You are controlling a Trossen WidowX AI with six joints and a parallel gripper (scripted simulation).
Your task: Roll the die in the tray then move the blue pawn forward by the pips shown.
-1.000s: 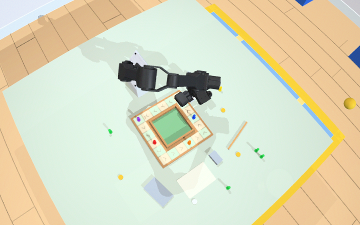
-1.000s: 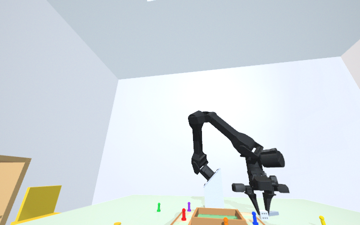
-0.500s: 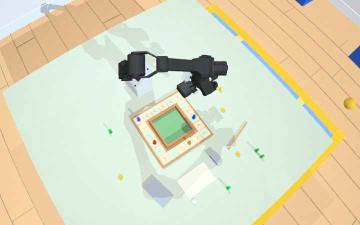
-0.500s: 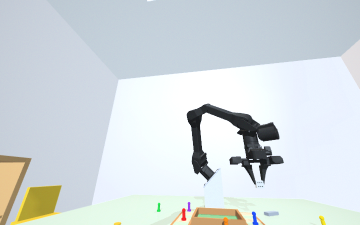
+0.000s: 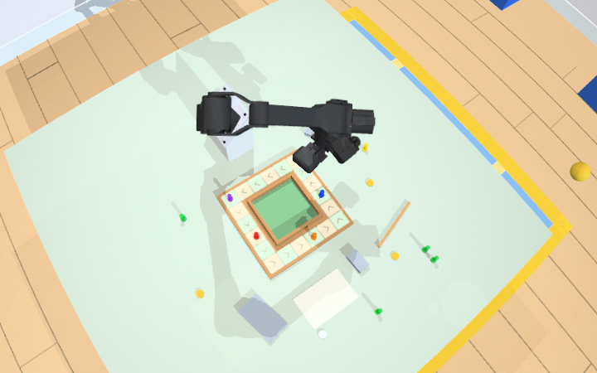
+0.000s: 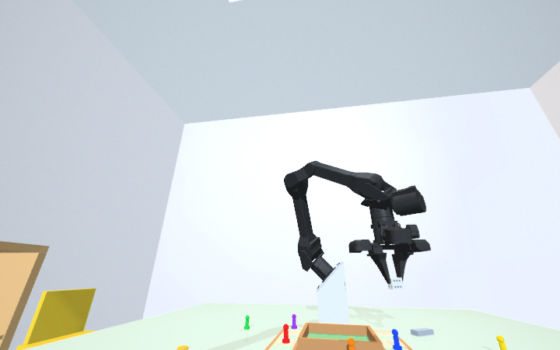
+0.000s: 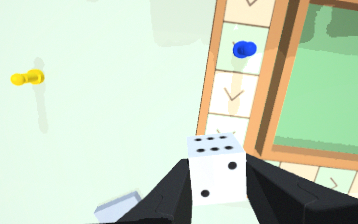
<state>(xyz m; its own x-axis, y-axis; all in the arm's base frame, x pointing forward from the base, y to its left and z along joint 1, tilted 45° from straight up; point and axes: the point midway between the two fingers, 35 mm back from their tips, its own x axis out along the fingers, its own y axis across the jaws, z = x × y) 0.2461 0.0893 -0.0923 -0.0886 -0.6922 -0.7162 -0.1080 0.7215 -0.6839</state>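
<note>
My gripper tip is now 10 cm above the blue pawn, 6 cm short of it and 4 cm to the left of it. Round my gripper tip: white die (right at my gripper tip); then red pawn (26 cm to the right, 10 cm below, 3 cm ahead); then orange pawn (14 cm to the right, 14 cm ahead, 10 cm below).
</note>
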